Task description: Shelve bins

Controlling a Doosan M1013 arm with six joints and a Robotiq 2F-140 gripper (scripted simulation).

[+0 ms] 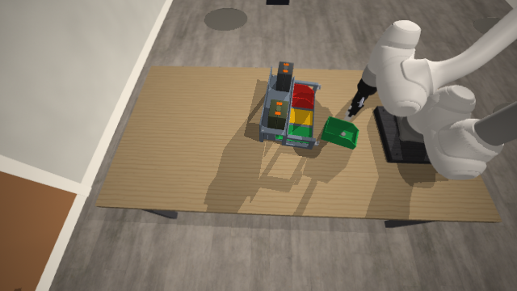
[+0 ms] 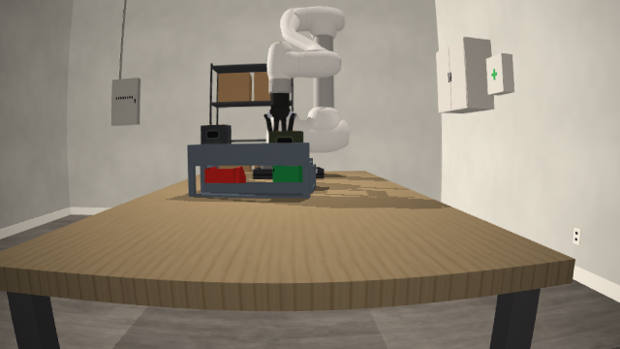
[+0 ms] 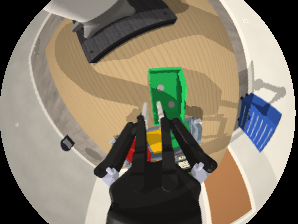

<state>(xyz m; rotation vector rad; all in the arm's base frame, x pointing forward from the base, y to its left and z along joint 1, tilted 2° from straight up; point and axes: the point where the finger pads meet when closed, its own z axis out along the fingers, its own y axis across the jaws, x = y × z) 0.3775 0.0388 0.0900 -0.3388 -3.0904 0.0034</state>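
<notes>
Right now my hand is 1 cm short of the green bin, 5 cm to the right of it and 10 cm above it. From my hand the other things lie so: red bin: 24 cm ahead, 16 cm to the right, 10 cm below.
</notes>
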